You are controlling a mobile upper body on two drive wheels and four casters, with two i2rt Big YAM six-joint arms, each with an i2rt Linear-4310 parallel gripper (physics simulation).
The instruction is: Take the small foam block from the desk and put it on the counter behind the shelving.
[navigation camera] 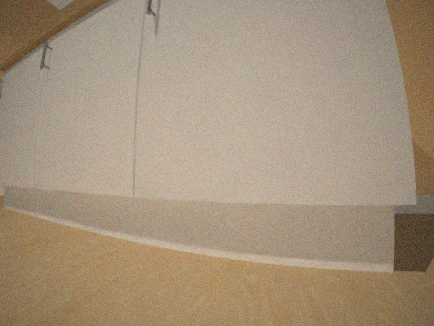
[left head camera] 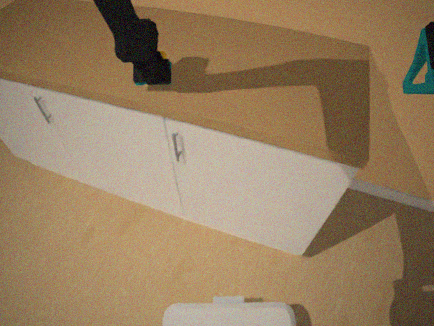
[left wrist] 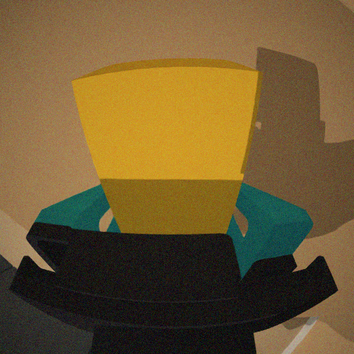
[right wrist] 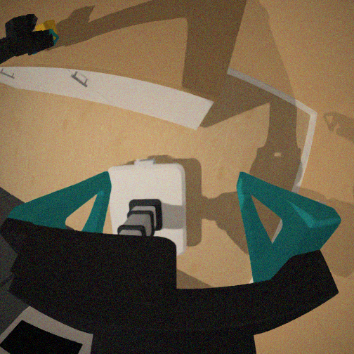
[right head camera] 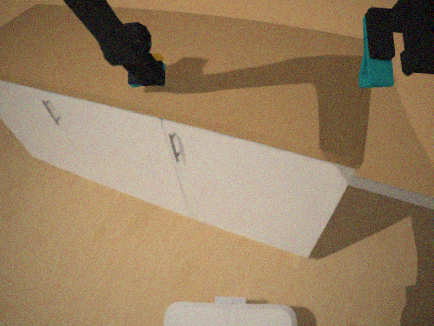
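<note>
The small foam block is yellow and sits between the teal fingers of my left gripper, which is shut on it. The gripper and block are over the wooden counter top, near its front edge; the gap below them is hard to judge. The black wrist hides most of the block in both head views. My right gripper is open with no object between its fingers. The desk and shelving cannot be made out.
The counter's white cabinet front has metal handles and faces the robot. The white robot base stands on the wooden floor before it. Arm shadows cross the counter top.
</note>
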